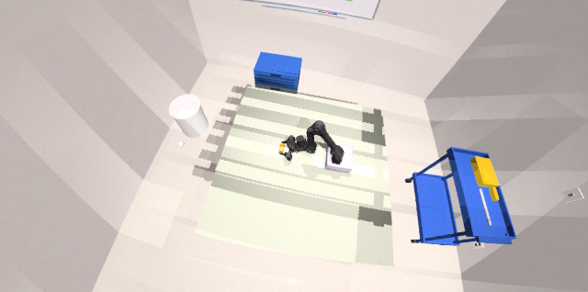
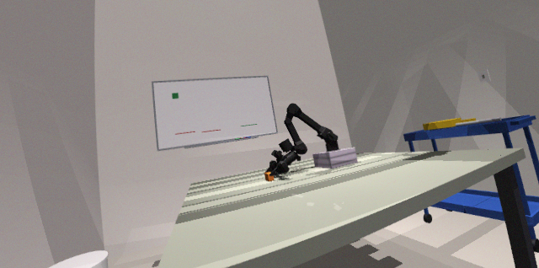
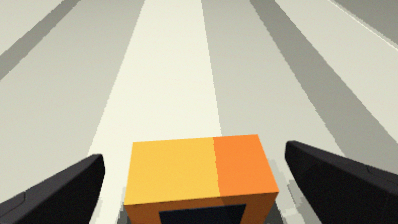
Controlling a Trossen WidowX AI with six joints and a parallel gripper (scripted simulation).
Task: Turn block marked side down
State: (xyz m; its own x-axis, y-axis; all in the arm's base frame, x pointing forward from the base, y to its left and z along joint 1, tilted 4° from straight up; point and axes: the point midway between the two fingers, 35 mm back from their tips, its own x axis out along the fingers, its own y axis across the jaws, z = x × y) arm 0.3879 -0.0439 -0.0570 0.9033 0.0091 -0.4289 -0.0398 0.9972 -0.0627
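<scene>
Now: the orange block 2 cm behind my gripper tip and 1 cm below it.
</scene>
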